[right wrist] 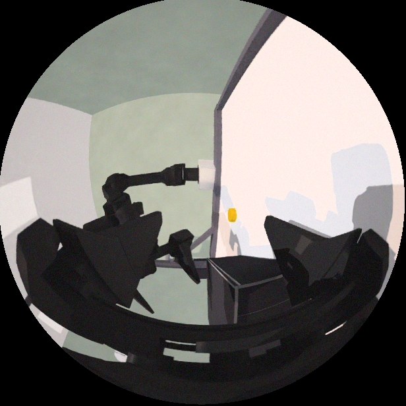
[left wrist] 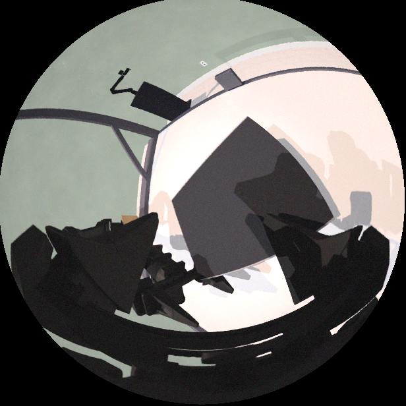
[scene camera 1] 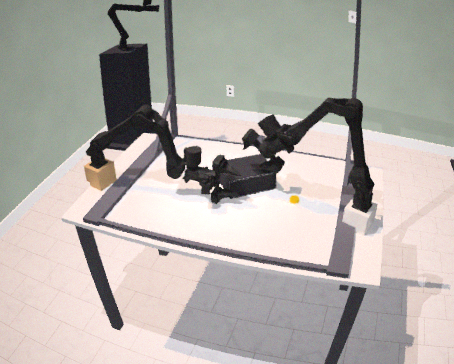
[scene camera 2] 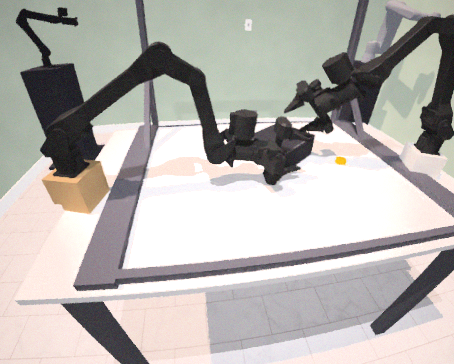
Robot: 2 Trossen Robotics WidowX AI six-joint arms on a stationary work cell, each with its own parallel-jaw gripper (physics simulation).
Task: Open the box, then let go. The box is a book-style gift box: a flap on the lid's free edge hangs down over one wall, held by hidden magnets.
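Places are measured from the left arm's base along level axes (x back, y right, z up), in metres.
Pixels of known places: left gripper, fingertip midpoint: (scene camera 1: 251, 157) (scene camera 2: 291, 121); right gripper, fingertip midpoint: (scene camera 1: 239, 185) (scene camera 2: 305, 154); left arm's base at its link origin: (scene camera 1: 361, 205) (scene camera 2: 426, 150); right arm's base at its link origin: (scene camera 1: 98, 163) (scene camera 2: 71, 169).
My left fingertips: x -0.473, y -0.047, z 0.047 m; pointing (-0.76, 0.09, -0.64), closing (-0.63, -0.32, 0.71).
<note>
For each thing: its top centre in the pictures, then the offset to it from my left fingertips. Level surfaces: height alone.
- dark box at its top centre: (scene camera 2: 281, 135) (scene camera 1: 246, 166) dx -0.024, dy +0.000, dz -0.051 m
- small yellow disc at its top centre: (scene camera 1: 294, 198) (scene camera 2: 341, 159) dx +0.195, dy +0.021, dz -0.117 m
- white table at its surface level: dz -0.130 m
The dark box (scene camera 1: 254, 185) (scene camera 2: 302, 149) (left wrist: 215, 195) (right wrist: 262, 297) stands near the middle of the table, and its lid looks closed. Its broad flat top shows in the left wrist view, partly in shadow. I cannot make out which wall carries the flap. My left gripper (scene camera 1: 261, 154) (scene camera 2: 306, 116) (left wrist: 213, 218) is open and empty, above the box's far right part in scene camera 1. My right gripper (scene camera 1: 218, 179) (scene camera 2: 278, 151) (right wrist: 215, 219) is open and empty, low at the box's left end in scene camera 1, and hides part of that end in scene camera 2.
A small yellow disc (scene camera 1: 294, 199) (scene camera 2: 340, 160) (right wrist: 232, 215) lies on the white table (scene camera 1: 225, 227) (scene camera 2: 225, 225), right of the box in both scene views. Dark frame rails border the table top, with uprights at the back. A black pedestal (scene camera 1: 125, 90) stands beyond the table's back left.
</note>
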